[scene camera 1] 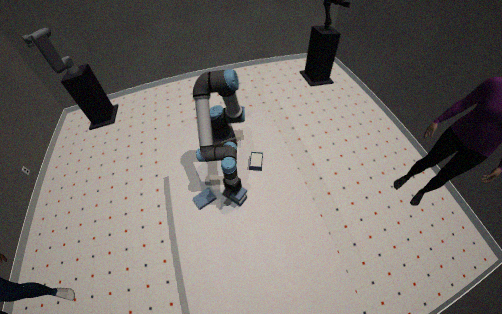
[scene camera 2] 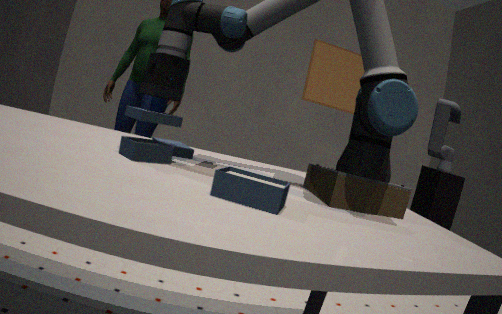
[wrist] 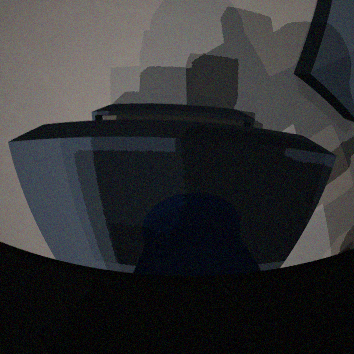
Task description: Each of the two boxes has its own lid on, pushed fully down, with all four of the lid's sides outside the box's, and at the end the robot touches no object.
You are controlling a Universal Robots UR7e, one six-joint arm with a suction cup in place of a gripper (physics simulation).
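My gripper is a dark blue suction cup, shut on the smaller blue-grey lid. The lid hangs roughly level over the smaller open box, with a gap visible in scene camera 2. In the wrist view, part of that box's rim shows beyond the lid's far edge, nearly parallel to it; the rest is hidden. The larger lid lies on the table beside the smaller box. The larger box stands open, nearer the robot base, with a pale interior.
The white table carries the boxes and the larger lid. A brown block stands by the arm's base. The arm reaches above the table from its base. People and black pedestals stand farther out.
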